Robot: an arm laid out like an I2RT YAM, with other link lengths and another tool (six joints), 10 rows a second.
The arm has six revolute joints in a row. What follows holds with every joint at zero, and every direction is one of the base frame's.
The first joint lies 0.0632 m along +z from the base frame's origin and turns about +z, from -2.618 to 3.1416 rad.
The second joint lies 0.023 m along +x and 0.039 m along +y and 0.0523 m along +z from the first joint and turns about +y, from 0 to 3.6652 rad.
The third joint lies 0.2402 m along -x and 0.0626 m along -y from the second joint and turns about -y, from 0 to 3.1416 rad.
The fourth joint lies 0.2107 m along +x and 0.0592 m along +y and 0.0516 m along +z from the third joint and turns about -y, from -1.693 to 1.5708 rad.
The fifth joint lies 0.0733 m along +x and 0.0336 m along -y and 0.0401 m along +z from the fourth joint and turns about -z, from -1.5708 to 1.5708 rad.
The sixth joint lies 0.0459 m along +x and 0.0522 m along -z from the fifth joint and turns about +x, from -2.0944 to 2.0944 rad.
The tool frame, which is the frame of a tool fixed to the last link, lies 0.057 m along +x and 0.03 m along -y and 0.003 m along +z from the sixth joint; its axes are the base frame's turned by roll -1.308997, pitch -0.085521 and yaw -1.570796 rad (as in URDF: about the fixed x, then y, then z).
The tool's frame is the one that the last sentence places.
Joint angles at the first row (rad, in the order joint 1, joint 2, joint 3, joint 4, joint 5, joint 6):
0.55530, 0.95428, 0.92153, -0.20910, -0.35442, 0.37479
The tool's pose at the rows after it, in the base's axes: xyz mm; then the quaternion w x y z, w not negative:
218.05 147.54 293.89 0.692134 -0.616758 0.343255 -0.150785
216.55 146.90 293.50 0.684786 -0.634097 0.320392 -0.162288
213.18 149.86 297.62 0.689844 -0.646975 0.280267 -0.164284
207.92 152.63 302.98 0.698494 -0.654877 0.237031 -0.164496
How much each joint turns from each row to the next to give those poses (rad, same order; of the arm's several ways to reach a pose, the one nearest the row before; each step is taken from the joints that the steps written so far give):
-0.00002, -0.00891, 0.00643, -0.03746, -0.00425, -0.08106
0.00004, -0.00351, 0.00300, -0.02538, -0.00508, -0.06750
0.00018, -0.00834, 0.00016, -0.00038, -0.04148, -0.07060
-0.00019, -0.01686, -0.00440, 0.00561, -0.04919, -0.06571

